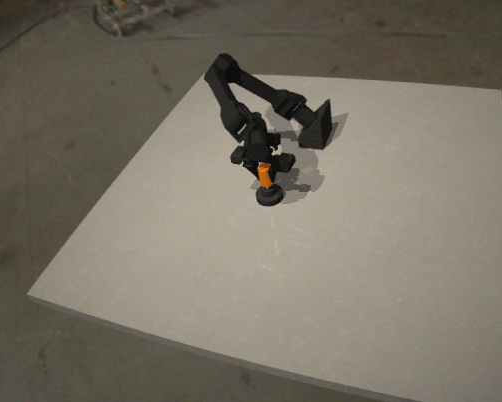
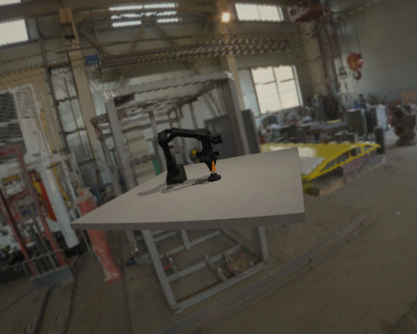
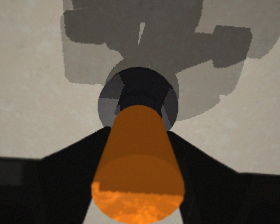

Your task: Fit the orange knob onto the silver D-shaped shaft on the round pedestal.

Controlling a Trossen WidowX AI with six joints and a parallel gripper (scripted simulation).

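Right now my gripper tip is 30 mm below the orange knob. Also, from my gripper tip: round pedestal: 40 mm below.
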